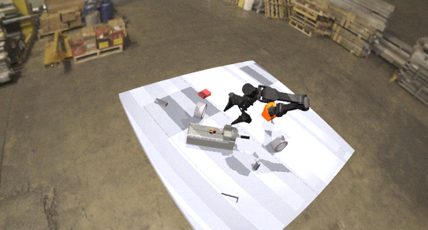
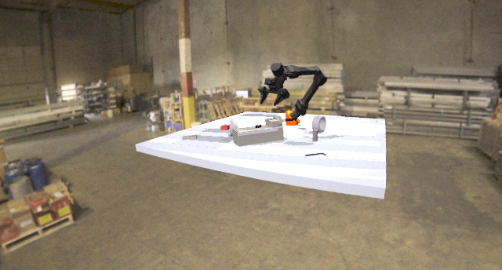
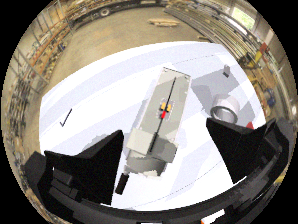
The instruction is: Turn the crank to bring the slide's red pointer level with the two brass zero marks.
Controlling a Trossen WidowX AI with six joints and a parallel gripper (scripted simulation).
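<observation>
The dark crank handle lies 11 cm to the left of my gripper tip, 9 cm below it and 6 cm behind it. Also, from my gripper tip: hex key: 31 cm to the left, 21 cm ahead, 19 cm below; then red pointer: 11 cm below, 4 cm ahead, 3 cm to the right; then small clip: 25 cm to the left, 16 cm below, 2 cm behind.
</observation>
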